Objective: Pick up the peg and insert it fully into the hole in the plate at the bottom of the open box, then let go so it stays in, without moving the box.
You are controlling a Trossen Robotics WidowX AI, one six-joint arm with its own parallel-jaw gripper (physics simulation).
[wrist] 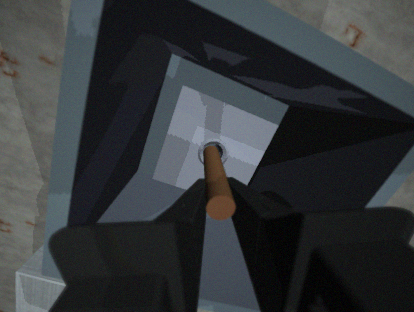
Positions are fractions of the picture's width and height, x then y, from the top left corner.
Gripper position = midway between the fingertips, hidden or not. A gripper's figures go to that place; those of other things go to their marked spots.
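My gripper (0.52, 0.59) is 11 cm from the lens. A box (0.81, 0.47) is 15 cm from the lens. A pale square plate (0.48, 0.39) is 15 cm from the lens, and a round peg (0.53, 0.66) is 8 cm from the lens. The round peg is nearer to the lens than the pale square plate; the marked spots on the round peg and the pale square plate are 9 cm apart.
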